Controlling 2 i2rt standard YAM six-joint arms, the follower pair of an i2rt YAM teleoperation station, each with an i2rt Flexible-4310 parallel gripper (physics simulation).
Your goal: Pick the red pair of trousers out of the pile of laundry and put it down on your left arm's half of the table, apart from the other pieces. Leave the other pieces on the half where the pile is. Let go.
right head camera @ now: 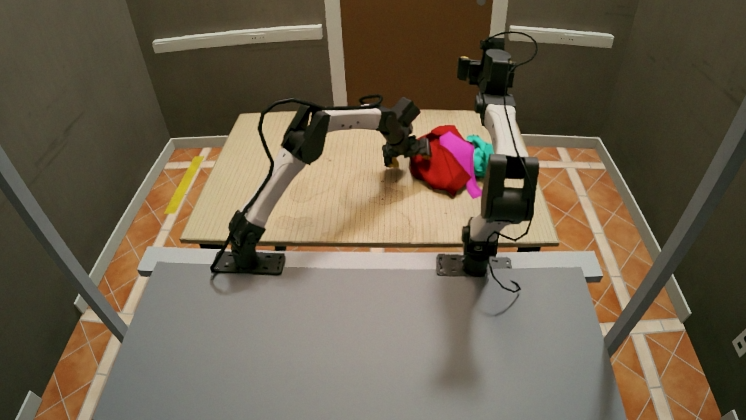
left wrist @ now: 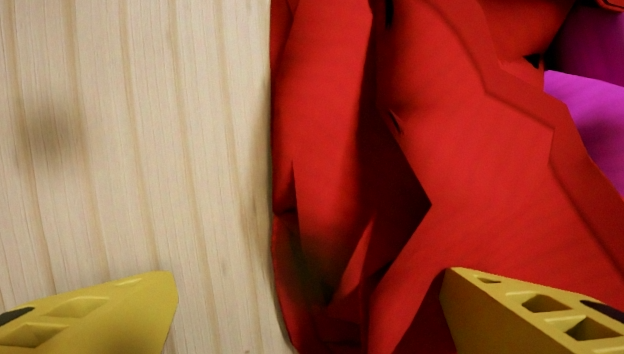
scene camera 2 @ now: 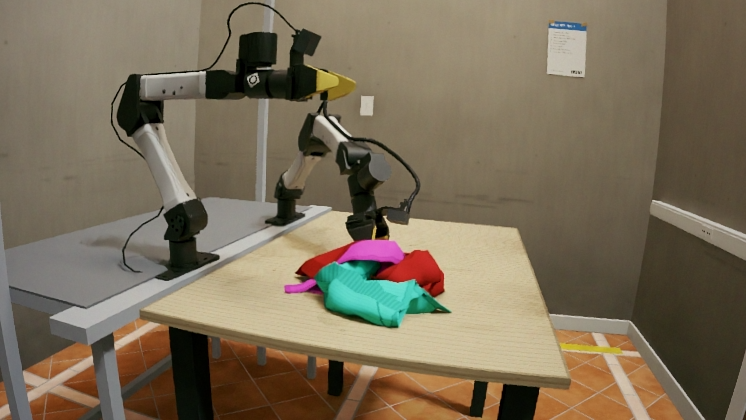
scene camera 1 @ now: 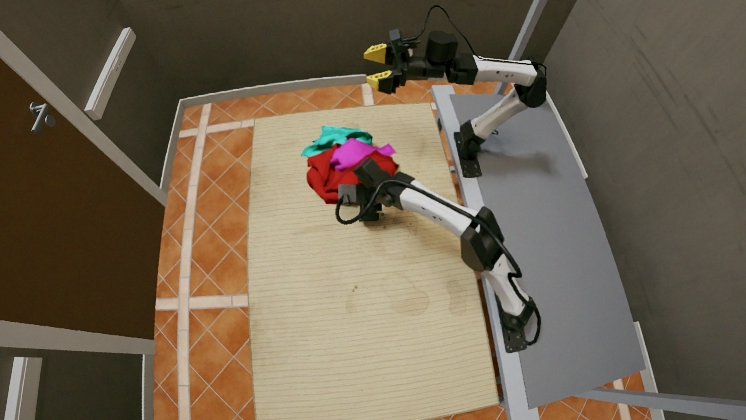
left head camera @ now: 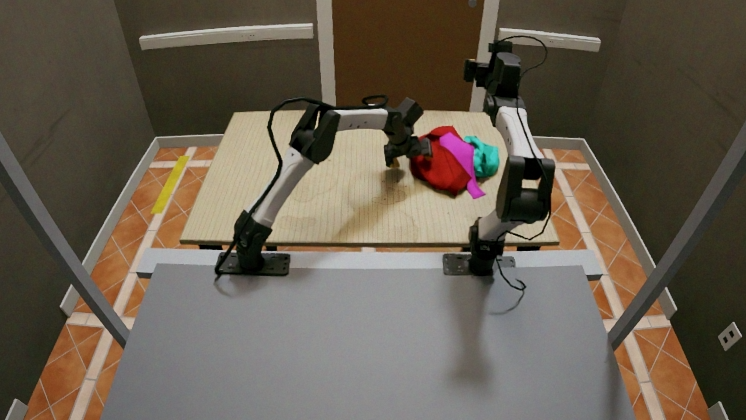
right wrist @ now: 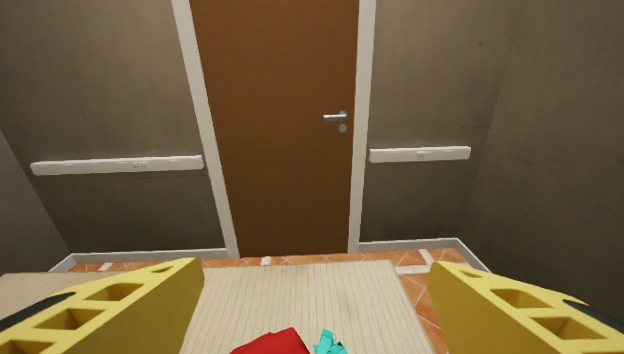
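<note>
The red trousers (left head camera: 443, 166) (right head camera: 441, 166) (scene camera 1: 323, 180) (scene camera 2: 417, 271) (left wrist: 330, 125) (right wrist: 275, 344) lie crumpled in the pile. A magenta piece (left head camera: 462, 151) (scene camera 1: 352, 153) (scene camera 2: 373, 251) (left wrist: 595, 110) lies partly on top of them. A teal piece (left head camera: 486, 159) (scene camera 1: 336, 136) (scene camera 2: 365, 302) (right wrist: 330, 345) lies beside them, at the pile's right in the left head camera. My left gripper (left head camera: 410, 162) (left wrist: 308, 284) is open and low, straddling the trousers' left edge: one finger over bare table, the other over red cloth. My right gripper (scene camera 1: 367, 67) (right wrist: 314, 270) is open and empty, high up.
The pile lies on the wooden table (left head camera: 313, 208) (scene camera 1: 323, 323) (scene camera 2: 485, 333), on the right arm's half. The grey platform (left head camera: 365, 339) with both arm bases adjoins the table's near edge. A brown door (left head camera: 407, 52) (right wrist: 285, 125) is in the wall behind the table.
</note>
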